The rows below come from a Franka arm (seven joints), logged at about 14 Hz.
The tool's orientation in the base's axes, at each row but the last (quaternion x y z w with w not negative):
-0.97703, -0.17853, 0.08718, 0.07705
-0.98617, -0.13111, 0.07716, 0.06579
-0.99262, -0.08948, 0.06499, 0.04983
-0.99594, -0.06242, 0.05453, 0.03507
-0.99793, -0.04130, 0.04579, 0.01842
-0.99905, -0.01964, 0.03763, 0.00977
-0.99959, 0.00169, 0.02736, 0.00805
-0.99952, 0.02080, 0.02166, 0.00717
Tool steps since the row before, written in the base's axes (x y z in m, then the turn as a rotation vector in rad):
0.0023, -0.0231, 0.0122, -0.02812, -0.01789, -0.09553
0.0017, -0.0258, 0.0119, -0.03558, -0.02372, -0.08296
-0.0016, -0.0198, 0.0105, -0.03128, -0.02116, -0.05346
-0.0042, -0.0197, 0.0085, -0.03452, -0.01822, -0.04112
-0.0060, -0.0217, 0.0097, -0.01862, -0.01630, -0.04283
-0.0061, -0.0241, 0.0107, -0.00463, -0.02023, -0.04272
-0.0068, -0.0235, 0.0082, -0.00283, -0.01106, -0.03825
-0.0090, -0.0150, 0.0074, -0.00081, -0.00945, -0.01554
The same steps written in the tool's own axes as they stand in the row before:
-0.0080, 0.0199, -0.0151, -0.01874, 0.02446, 0.09637
-0.0069, 0.0233, -0.0148, -0.02911, 0.02630, 0.08468
-0.0065, 0.0179, -0.0119, -0.02799, 0.02127, 0.05521
-0.0076, 0.0183, -0.0092, -0.03209, 0.01703, 0.04353
-0.0087, 0.0207, -0.0098, -0.01600, 0.01647, 0.04381
-0.0078, 0.0236, -0.0106, -0.00223, 0.02093, 0.04258
-0.0072, 0.0234, -0.0082, -0.00070, 0.01168, 0.03816
-0.0087, 0.0153, -0.0072, 0.00026, 0.00968, 0.01541

